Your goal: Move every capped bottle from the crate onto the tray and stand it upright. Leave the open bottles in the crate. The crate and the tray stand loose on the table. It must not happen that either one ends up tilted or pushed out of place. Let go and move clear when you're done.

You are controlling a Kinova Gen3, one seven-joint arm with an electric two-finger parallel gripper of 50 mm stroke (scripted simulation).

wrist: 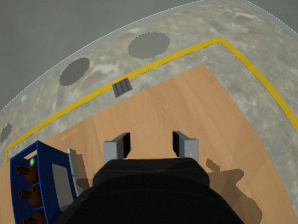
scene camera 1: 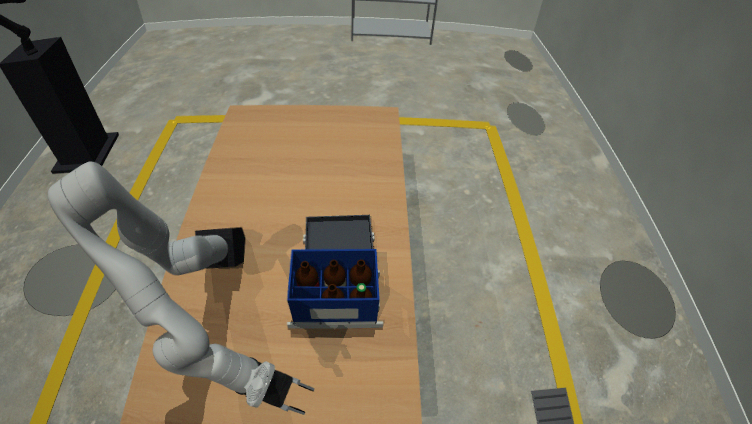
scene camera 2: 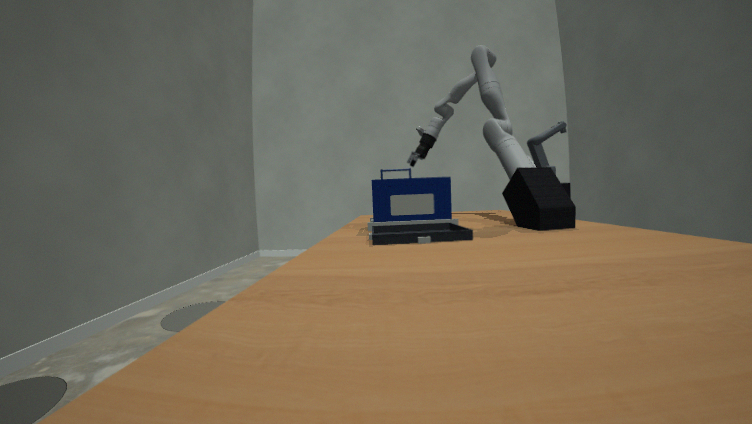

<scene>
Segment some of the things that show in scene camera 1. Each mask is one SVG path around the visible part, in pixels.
My gripper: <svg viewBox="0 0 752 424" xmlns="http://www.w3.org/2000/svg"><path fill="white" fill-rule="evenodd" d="M275 370L262 401L287 412L291 410L305 415L305 411L283 403L292 383L313 392L315 388L301 383L299 379Z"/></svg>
A crate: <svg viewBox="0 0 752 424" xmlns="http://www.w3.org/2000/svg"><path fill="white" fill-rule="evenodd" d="M301 253L294 263L295 269L293 270L292 266L289 273L287 302L294 322L377 321L380 300L377 249L306 249ZM302 261L307 261L309 265L317 270L319 287L295 287L297 286L295 270L297 271L301 266ZM358 260L364 260L365 264L371 269L371 286L366 286L366 288L371 291L373 298L349 298L351 291L357 287L349 286L349 273ZM337 260L338 264L346 272L346 286L337 287L344 293L345 298L310 299L321 298L323 292L328 288L324 286L323 282L321 287L321 266L323 266L324 273L330 261Z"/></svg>
</scene>
